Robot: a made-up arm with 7 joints. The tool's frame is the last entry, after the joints.
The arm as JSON. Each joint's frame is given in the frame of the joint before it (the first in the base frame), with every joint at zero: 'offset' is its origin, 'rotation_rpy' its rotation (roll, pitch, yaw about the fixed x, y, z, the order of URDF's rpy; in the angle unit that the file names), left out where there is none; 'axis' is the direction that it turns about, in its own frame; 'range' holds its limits. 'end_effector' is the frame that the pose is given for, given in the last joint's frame.
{
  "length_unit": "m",
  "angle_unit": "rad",
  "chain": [
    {
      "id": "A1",
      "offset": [
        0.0,
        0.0,
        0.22
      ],
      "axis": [
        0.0,
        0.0,
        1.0
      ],
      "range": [
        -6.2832,
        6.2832
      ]
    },
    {
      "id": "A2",
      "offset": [
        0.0,
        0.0,
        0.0
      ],
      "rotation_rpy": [
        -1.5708,
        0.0,
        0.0
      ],
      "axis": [
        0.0,
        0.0,
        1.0
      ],
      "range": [
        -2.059,
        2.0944
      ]
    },
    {
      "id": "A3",
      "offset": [
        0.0,
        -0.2,
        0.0
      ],
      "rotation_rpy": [
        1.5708,
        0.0,
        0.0
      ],
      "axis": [
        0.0,
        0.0,
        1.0
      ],
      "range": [
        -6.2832,
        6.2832
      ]
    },
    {
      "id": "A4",
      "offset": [
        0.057,
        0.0,
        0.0
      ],
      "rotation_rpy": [
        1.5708,
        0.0,
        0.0
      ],
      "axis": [
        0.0,
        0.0,
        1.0
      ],
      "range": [
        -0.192,
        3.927
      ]
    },
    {
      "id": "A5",
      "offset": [
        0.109,
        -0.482,
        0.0
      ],
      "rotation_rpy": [
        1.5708,
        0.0,
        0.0
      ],
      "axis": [
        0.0,
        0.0,
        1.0
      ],
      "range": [
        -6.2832,
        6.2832
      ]
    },
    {
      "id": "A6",
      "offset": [
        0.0,
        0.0,
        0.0
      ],
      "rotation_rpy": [
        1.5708,
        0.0,
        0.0
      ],
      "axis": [
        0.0,
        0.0,
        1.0
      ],
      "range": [
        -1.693,
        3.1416
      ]
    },
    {
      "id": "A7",
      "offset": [
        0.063,
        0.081,
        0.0
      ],
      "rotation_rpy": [
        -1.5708,
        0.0,
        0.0
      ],
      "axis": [
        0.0,
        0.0,
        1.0
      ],
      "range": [
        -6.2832,
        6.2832
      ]
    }
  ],
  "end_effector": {
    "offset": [
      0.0,
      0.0,
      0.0
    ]
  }
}
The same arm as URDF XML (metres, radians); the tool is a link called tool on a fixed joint. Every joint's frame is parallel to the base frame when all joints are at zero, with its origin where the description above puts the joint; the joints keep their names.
<robot name="arm">
<joint name="tool_joint" type="fixed"><parent link="link7"/><child link="tool"/><origin xyz="0 0 0" rpy="-3.1416 0 0"/></joint>
<joint name="A7" type="revolute"><parent link="link6"/><child link="link7"/><origin xyz="0.063 0 -0.081"/><axis xyz="0 0 -1"/><limit lower="-6.2832" upper="6.2832"/></joint>
<joint name="A6" type="revolute"><parent link="link5"/><child link="link6"/><origin xyz="0 0 0"/><axis xyz="0 1 0"/><limit lower="-1.693" upper="3.1416"/></joint>
<joint name="A5" type="revolute"><parent link="link4"/><child link="link5"/><origin xyz="0.109 0 -0.482"/><axis xyz="0 0 -1"/><limit lower="-6.2832" upper="6.2832"/></joint>
<joint name="A4" type="revolute"><parent link="link3"/><child link="link4"/><origin xyz="0.057 0 0"/><axis xyz="0 -1 0"/><limit lower="-0.192" upper="3.927"/></joint>
<joint name="A3" type="revolute"><parent link="link2"/><child link="link3"/><origin xyz="0 0 0.2"/><axis xyz="0 0 1"/><limit lower="-6.2832" upper="6.2832"/></joint>
<joint name="A2" type="revolute"><parent link="link1"/><child link="link2"/><origin xyz="0 0 0"/><axis xyz="0 1 0"/><limit lower="-2.059" upper="2.0944"/></joint>
<joint name="A1" type="revolute"><parent link="base_link"/><child link="link1"/><origin xyz="0 0 0.22"/><axis xyz="0 0 1"/><limit lower="-6.2832" upper="6.2832"/></joint>
<link name="base_link"/>
<link name="link1"/>
<link name="link2"/>
<link name="link3"/>
<link name="link4"/>
<link name="link5"/>
<link name="link6"/>
<link name="link7"/>
<link name="tool"/>
</robot>

